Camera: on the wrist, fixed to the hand. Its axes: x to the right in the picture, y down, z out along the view.
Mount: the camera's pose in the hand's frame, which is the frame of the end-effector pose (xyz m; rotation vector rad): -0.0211 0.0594 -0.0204 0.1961 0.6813 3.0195
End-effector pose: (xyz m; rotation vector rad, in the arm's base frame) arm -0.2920 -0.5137 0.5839 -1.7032 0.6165 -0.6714
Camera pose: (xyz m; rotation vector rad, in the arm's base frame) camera -0.3246 -0.5254 0.5274 0.9119 2.1956 0.9984
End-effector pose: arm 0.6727 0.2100 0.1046 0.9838 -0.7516 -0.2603
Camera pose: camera 0.6637 0.2669 0.1374 -0.7195 -0.8044 2.5558
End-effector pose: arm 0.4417 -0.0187 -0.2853 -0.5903 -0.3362 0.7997
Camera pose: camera 0.4040 -0.0094 -0.3390 0.5066 -1.2874 -2.1178
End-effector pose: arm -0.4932 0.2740 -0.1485 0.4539 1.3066 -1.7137
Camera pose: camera -0.4379 0.2997 -0.1743 1.6514 -0.2662 1.0234
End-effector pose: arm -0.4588 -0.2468 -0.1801 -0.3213 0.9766 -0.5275
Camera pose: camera -0.4691 -0.1862 -0.2049 1.5760 0.9253 2.1276
